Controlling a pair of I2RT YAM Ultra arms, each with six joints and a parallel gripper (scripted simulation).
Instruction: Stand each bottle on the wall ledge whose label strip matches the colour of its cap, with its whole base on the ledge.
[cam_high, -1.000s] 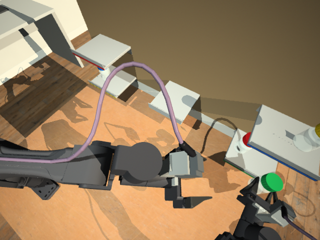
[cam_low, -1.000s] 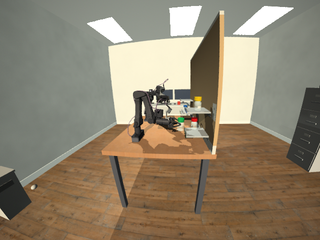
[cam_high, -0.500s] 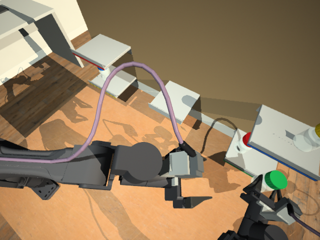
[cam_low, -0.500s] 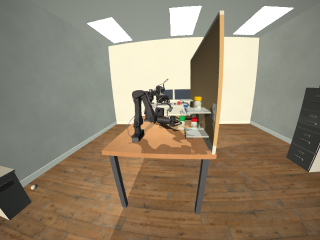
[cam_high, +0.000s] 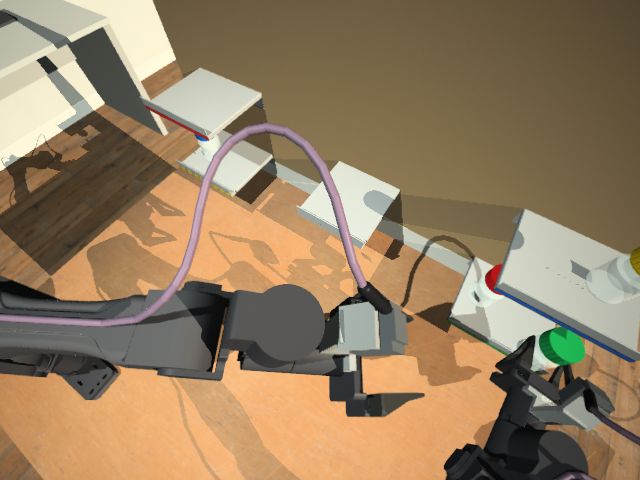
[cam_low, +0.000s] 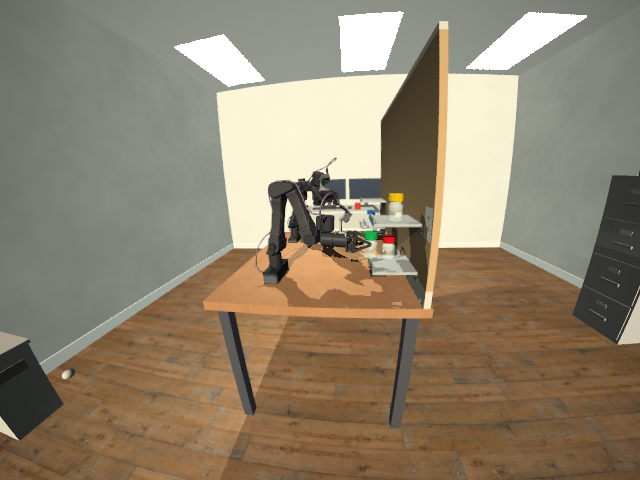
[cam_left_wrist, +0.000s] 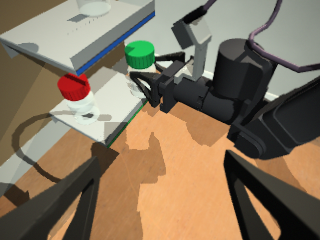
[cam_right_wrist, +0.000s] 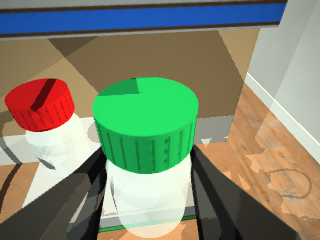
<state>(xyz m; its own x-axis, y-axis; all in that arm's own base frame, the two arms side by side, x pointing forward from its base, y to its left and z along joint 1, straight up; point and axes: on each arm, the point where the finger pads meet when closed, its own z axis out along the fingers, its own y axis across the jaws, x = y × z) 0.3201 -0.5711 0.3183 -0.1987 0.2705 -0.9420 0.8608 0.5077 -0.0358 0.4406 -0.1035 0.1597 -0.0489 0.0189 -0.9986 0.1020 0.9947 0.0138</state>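
The yellow-capped bottle lies 14 cm above my right hand, 10 cm ahead of it and 1 cm to the right of it. The rest, counted from my right hand: green-capped bottle: 1 cm below; then red-capped bottle: 10 cm ahead, 9 cm to the left, 6 cm below; then brown wall: 41 cm to the left, 25 cm above, 24 cm ahead.
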